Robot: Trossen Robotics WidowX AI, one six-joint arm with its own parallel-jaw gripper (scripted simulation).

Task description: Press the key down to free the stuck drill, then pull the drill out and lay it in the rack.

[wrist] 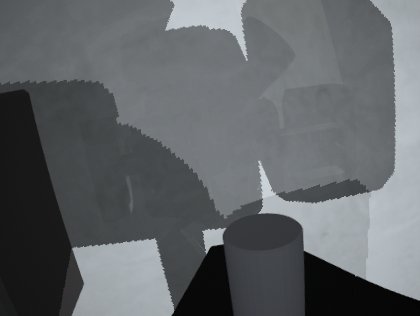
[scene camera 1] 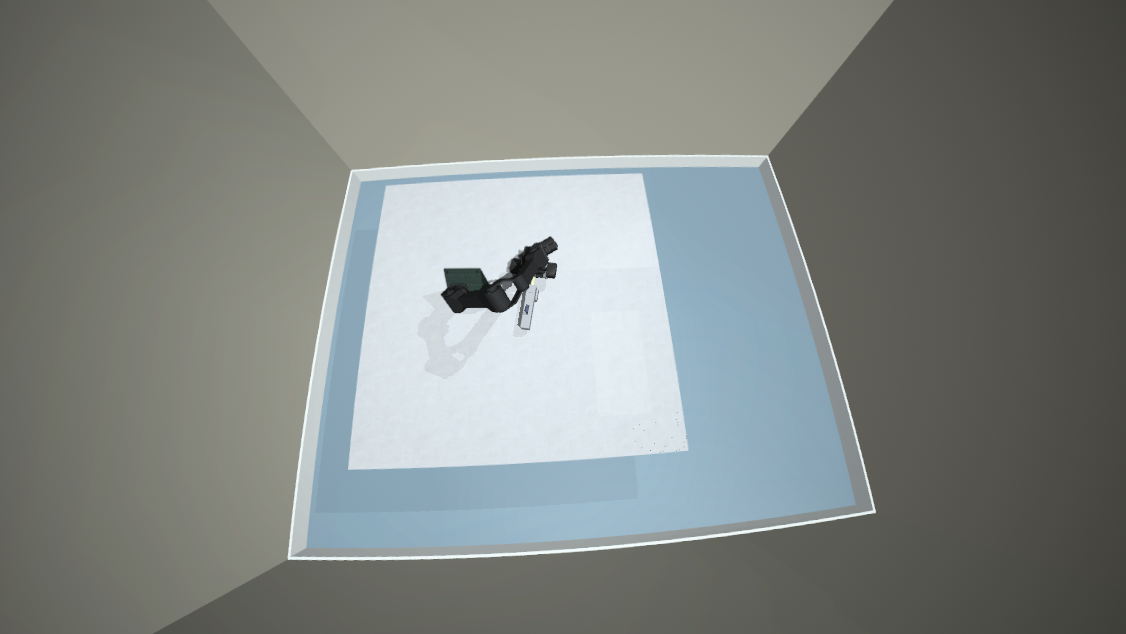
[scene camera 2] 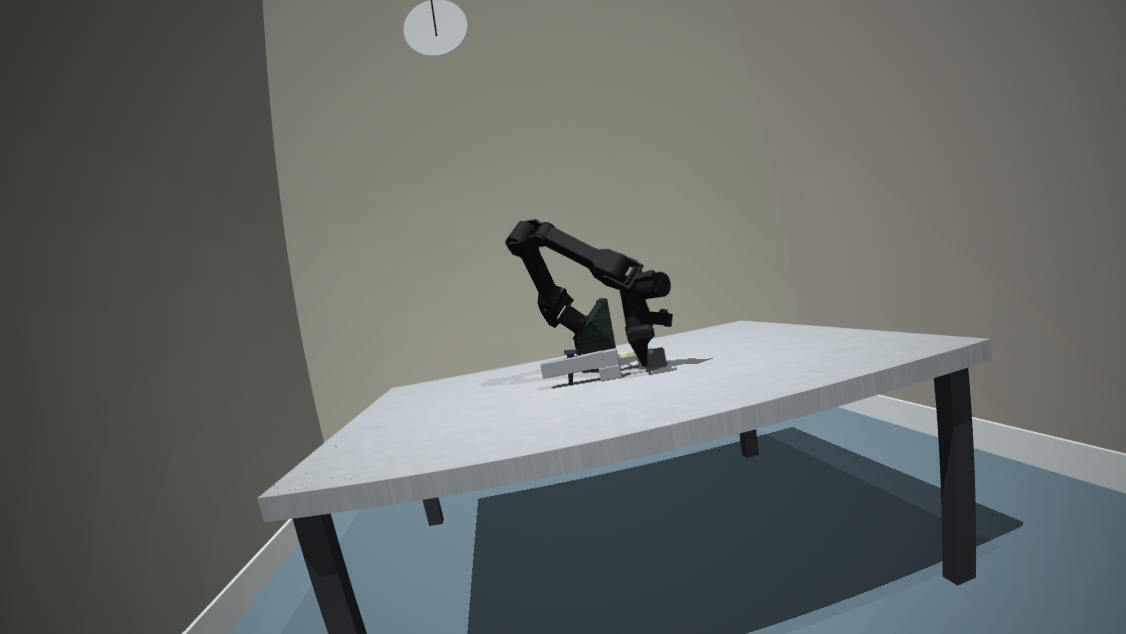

The gripper (scene camera 2: 644,365) carries a drill. Also in view: a grey rack (wrist: 45,268).
The gripper is seen too in the wrist view (wrist: 242,254).
